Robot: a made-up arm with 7 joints.
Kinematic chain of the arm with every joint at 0, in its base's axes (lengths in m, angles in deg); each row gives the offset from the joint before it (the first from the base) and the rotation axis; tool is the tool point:
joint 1: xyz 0 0.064 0 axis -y
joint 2: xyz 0 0.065 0 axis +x
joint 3: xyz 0 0 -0.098 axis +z
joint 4: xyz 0 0 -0.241 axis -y
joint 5: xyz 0 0 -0.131 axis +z
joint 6: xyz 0 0 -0.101 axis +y
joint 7: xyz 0 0 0 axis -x
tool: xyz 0 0 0
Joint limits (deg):
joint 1: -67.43..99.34
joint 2: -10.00..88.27
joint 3: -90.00..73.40
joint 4: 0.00..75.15
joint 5: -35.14..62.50
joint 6: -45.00..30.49
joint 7: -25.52..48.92
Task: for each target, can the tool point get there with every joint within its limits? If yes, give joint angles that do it. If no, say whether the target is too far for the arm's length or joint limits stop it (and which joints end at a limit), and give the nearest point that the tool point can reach.
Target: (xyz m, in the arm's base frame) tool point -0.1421 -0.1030 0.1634
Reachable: no: joint limits stop it (at a limit: joint 1, joint 2, joint 3, joint 4) | nearest point -0.3264 -0.1610 -0.1357 | short by 0.356 m
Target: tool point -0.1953 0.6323 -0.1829
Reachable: yes | joints -52.47 63.05 -19.61 6.86 44.89 -22.21 28.30
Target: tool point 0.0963 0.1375 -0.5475
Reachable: yes | joints 1.01 7.02 -34.11 26.80 17.36 6.56 30.96
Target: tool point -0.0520 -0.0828 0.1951
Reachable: no: joint limits stop it (at a limit: joint 1, joint 2, joint 4) | nearest point 0.3343 -0.1005 0.2113 | short by 0.387 m
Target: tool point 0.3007 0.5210 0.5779
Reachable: no: too far | nearest point 0.2627 0.4316 0.2607 | short by 0.332 m
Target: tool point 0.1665 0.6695 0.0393
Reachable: yes | joints 84.27 72.87 4.78 13.94 26.99 19.59 40.56
